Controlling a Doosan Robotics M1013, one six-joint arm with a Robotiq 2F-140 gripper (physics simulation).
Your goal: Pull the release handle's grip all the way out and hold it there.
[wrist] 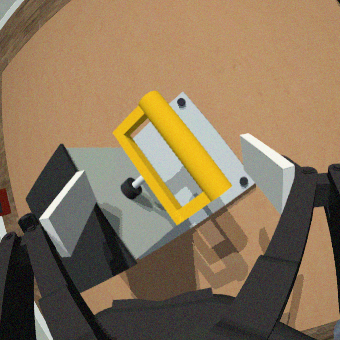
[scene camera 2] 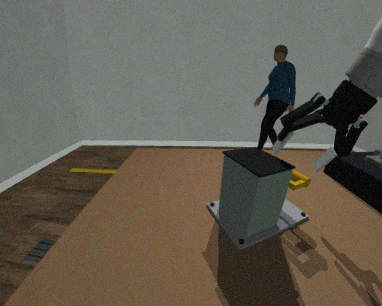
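The release handle (scene camera 2: 300, 180) (wrist: 186, 145) is a yellow rectangular frame with a thick round grip bar. It stands out from the side of a grey-green box (scene camera 2: 250, 200) (wrist: 97, 162) with a black top. In the wrist view a thin light rod (wrist: 138, 181) runs from a black collar (wrist: 131, 188) on the box to the frame. In the scene view the box hides part of the handle. My gripper (scene camera 2: 304, 151) (wrist: 163, 169) is wide open and empty, above the handle. In the wrist view one pad overlaps the black top and the other shows right of the grip bar.
The box stands on a light square base plate (scene camera 2: 295, 212) (wrist: 217, 145) with dark bolts, on a brown table (scene camera 2: 150, 215) (wrist: 240, 65). A black block (scene camera 2: 355, 177) is at the right. A person (scene camera 2: 282, 82) in a blue top stands beyond the table.
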